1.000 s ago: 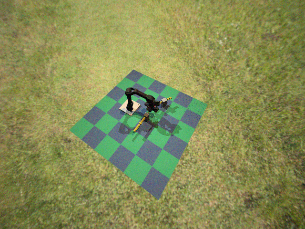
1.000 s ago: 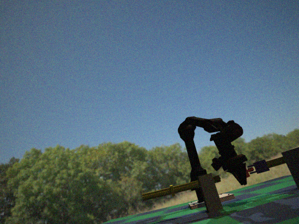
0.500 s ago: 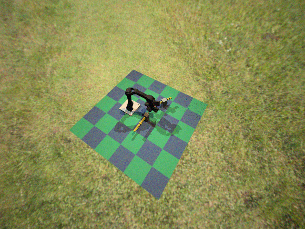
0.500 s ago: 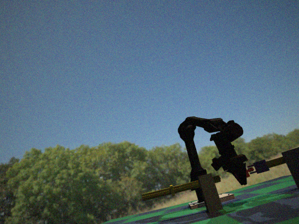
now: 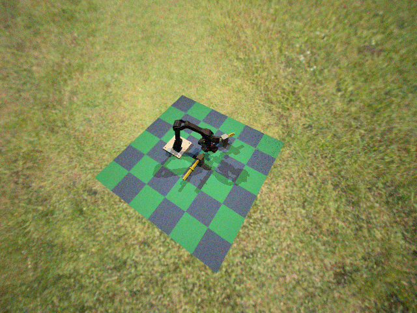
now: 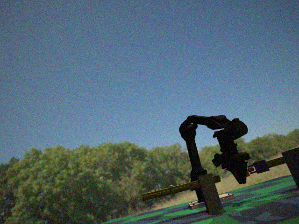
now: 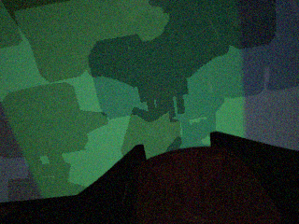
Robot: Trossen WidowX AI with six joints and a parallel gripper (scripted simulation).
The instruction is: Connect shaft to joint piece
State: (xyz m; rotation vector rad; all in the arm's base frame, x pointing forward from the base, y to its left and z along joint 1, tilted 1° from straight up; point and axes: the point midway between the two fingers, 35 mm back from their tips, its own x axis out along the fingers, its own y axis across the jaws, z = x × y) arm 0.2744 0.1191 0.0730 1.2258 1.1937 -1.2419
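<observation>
The red square joint piece lies 40 mm above my gripper tip and 20 mm to the left of it.
</observation>
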